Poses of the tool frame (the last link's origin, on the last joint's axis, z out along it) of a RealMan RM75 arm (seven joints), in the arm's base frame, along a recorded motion.
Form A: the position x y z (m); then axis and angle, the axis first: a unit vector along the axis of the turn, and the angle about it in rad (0 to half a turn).
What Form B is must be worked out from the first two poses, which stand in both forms.
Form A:
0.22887 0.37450 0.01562 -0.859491 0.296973 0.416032 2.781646
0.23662 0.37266 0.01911 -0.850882 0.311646 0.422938 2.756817
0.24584 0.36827 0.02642 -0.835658 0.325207 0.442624 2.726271
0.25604 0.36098 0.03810 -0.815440 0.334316 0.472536 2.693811
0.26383 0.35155 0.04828 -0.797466 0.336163 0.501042 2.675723
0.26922 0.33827 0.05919 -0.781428 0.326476 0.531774 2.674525
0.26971 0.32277 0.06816 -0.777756 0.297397 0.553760 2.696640
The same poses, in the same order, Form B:
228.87 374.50 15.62 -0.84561 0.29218 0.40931 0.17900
236.62 372.66 19.11 -0.83518 0.30590 0.41514 0.19120
245.84 368.27 26.42 -0.81770 0.31822 0.43311 0.20617
256.04 360.98 38.10 -0.79509 0.32597 0.46074 0.22203
263.83 351.55 48.28 -0.77593 0.32708 0.48751 0.23083
269.22 338.27 59.19 -0.76022 0.31761 0.51734 0.23142
269.71 322.77 68.16 -0.75859 0.29007 0.54011 0.22065

